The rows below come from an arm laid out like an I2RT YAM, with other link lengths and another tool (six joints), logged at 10 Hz.
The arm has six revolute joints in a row. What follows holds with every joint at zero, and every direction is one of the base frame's. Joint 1 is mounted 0.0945 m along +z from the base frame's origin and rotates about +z. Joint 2 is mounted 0.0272 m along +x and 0.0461 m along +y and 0.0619 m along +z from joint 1 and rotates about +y. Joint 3 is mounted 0.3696 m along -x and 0.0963 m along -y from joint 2 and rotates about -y. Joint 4 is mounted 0.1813 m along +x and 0.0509 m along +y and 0.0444 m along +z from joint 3 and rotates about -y. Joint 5 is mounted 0.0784 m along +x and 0.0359 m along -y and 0.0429 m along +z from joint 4 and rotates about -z. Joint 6 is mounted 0.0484 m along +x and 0.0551 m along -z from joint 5 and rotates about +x. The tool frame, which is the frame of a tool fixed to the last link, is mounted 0.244 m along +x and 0.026 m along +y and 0.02 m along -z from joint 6; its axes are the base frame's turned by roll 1.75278, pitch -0.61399 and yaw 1.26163 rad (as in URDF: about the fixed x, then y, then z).
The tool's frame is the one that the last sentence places.
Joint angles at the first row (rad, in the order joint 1, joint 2, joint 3, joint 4, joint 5, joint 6):
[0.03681 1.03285 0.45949 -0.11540 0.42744 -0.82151]
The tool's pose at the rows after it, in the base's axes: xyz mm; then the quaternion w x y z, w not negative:
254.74 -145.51 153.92 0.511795 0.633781 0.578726 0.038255
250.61 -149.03 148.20 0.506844 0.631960 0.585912 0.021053
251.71 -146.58 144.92 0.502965 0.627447 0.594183 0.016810
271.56 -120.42 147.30 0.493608 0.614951 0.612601 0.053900
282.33 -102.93 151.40 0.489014 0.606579 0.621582 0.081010
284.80 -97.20 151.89 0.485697 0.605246 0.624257 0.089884
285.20 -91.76 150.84 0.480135 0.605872 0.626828 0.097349
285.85 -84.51 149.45 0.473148 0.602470 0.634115 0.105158
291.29 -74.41 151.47 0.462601 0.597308 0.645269 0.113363
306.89 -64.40 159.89 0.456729 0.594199 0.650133 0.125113
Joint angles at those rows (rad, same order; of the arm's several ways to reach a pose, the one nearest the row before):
[0.03907 1.04390 0.46331 -0.13256 0.43390 -0.82153]
[0.04823 1.06450 0.46522 -0.14898 0.45489 -0.82229]
[0.06505 1.08016 0.46633 -0.15313 0.46140 -0.82150]
[0.10284 1.09923 0.48279 -0.13145 0.40572 -0.81729]
[0.12460 1.09882 0.49305 -0.11999 0.36759 -0.81499]
[0.12641 1.09885 0.49532 -0.11688 0.34996 -0.81353]
[0.12678 1.09771 0.49648 -0.11955 0.33165 -0.80781]
[0.12716 1.09886 0.50067 -0.12526 0.30609 -0.81163]
[0.12726 1.11715 0.53539 -0.15049 0.27221 -0.81881]
[0.12721 1.15569 0.58803 -0.15924 0.24394 -0.82037]

